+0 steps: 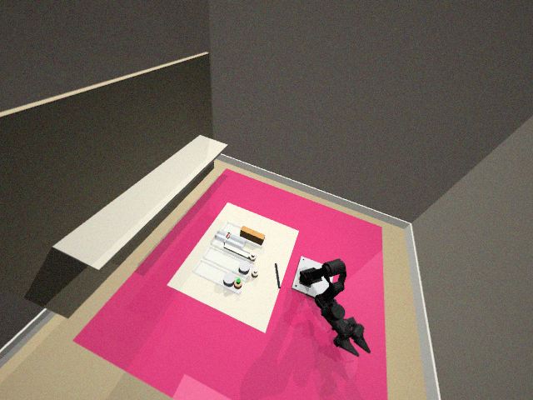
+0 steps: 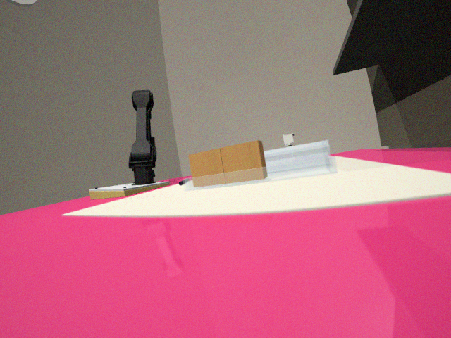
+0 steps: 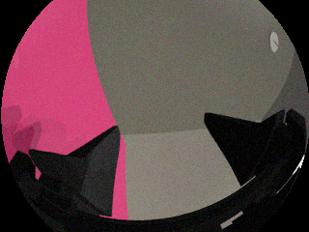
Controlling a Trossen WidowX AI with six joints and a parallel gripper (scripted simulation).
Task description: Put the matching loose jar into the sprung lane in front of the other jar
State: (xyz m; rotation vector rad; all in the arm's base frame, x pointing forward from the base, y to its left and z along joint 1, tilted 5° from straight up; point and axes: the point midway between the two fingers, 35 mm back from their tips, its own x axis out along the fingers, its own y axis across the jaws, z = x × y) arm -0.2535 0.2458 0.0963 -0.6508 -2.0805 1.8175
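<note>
Right now my gripper tip is 430 mm short of the black stick, 240 mm to the left of it and 120 mm above it. Also, from my gripper tip: lane rack 740 mm ahead, 300 mm to the right, 100 mm below.
</note>
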